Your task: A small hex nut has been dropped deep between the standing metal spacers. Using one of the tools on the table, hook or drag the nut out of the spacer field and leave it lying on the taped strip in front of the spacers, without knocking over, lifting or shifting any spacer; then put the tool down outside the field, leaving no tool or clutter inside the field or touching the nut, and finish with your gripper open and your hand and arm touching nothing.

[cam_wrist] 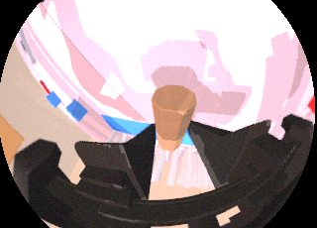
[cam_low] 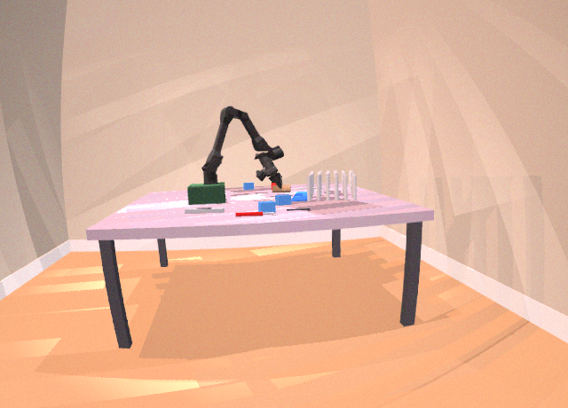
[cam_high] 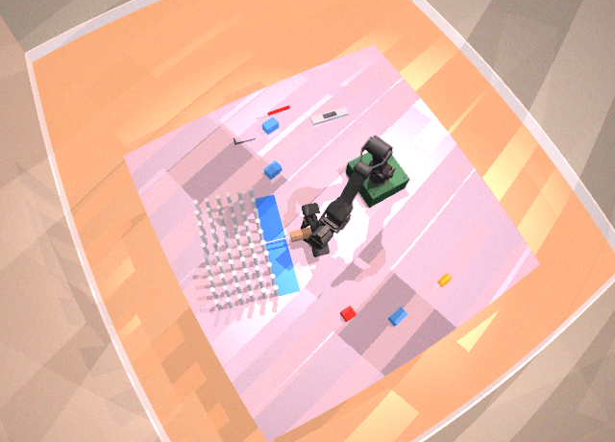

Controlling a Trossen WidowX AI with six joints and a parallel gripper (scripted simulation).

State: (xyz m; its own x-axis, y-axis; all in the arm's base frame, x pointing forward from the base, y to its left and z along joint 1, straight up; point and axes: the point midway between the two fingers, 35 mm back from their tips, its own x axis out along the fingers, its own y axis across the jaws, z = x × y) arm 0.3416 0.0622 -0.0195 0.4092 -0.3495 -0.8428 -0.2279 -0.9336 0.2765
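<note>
Now: gripper tip 10 cm short of the blue taped strip, 2 cm to the left of it and 4 cm above it. From my gripper tip the other things lie so: red block (34 cm to the left, 2 cm below); hook tool (10 cm ahead, 2 cm to the right); black hex key (3 cm ahead, 49 cm to the right, 3 cm below).
</note>
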